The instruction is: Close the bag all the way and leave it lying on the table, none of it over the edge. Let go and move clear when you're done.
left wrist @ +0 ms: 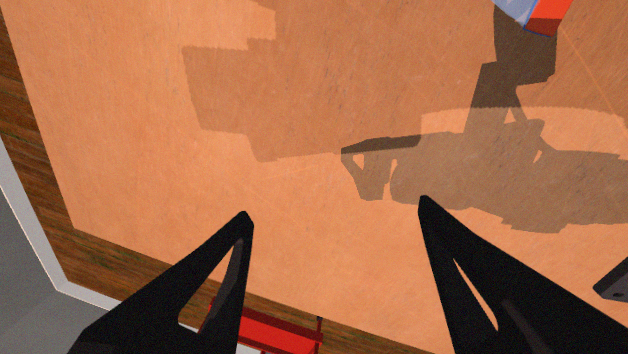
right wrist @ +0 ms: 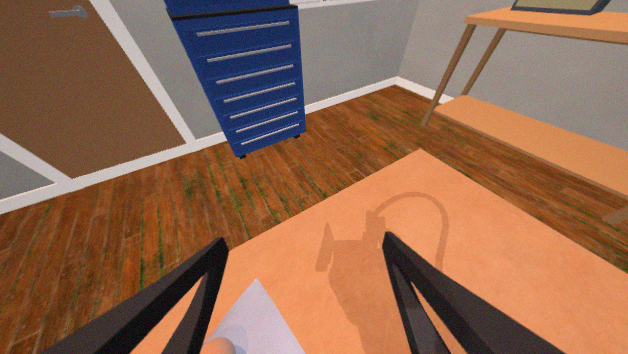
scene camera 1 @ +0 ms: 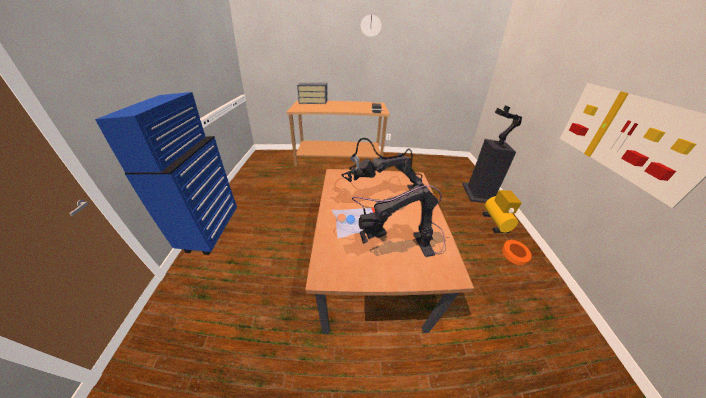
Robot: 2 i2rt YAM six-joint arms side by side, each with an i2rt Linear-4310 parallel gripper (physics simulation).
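The flat, pale bag (scene camera 1: pixel 347 229) (right wrist: pixel 265 310) lies on the table, its right part hidden behind the left arm in the scene view. An orange ball (scene camera 1: pixel 341 218) (right wrist: pixel 219 346) and a blue ball (scene camera 1: pixel 351 219) show at it. A red-orange piece (scene camera 1: pixel 373 210) (left wrist: pixel 550 15) sits at the bag's edge, by a bluish corner in the left wrist view. How far the bag is closed I cannot tell. My left gripper (scene camera 1: pixel 372 237) (left wrist: pixel 328 210) is open and empty above the table, beside the bag. My right gripper (scene camera 1: pixel 347 168) (right wrist: pixel 304 241) is open and empty, beyond the bag's upper side.
The wooden table (scene camera 1: pixel 385 275) (left wrist: pixel 125 150) (right wrist: pixel 500 250) bears both arms; its left edge runs near the bag. A blue tool cabinet (scene camera 1: pixel 185 185) (right wrist: pixel 260 85) stands to the left. A wooden shelf bench (scene camera 1: pixel 345 108) (right wrist: pixel 530 25) stands behind.
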